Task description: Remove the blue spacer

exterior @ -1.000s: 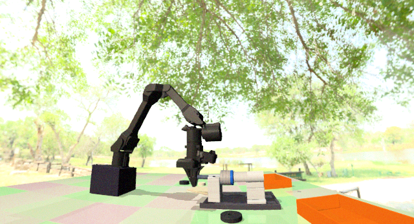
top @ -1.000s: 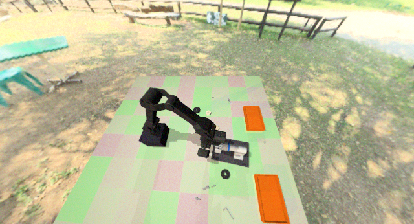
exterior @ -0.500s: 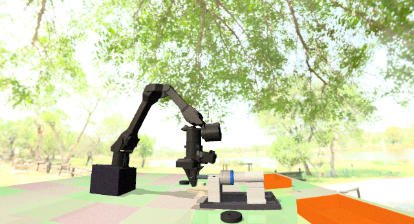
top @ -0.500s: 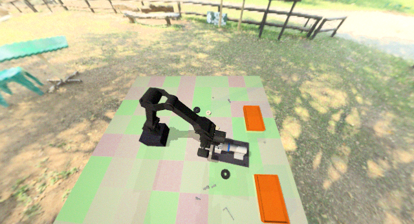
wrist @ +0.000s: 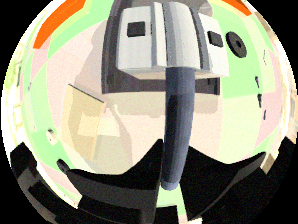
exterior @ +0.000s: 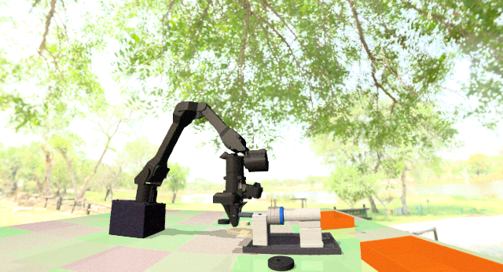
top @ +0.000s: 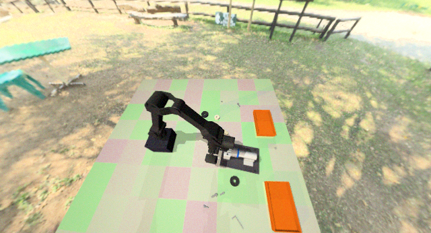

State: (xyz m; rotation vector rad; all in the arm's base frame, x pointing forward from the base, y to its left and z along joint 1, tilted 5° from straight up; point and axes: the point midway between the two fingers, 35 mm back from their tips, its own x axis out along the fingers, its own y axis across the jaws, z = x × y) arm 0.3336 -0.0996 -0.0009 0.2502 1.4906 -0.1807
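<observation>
My gripper tip is now 60 mm short of the shaft, 20 mm to the left of it and 30 mm below it. Round my gripper tip: pale ring: 30 mm ahead, 260 mm to the left, 40 mm below; blue spacer: 130 mm ahead, 40 mm to the right, 30 mm above.
</observation>
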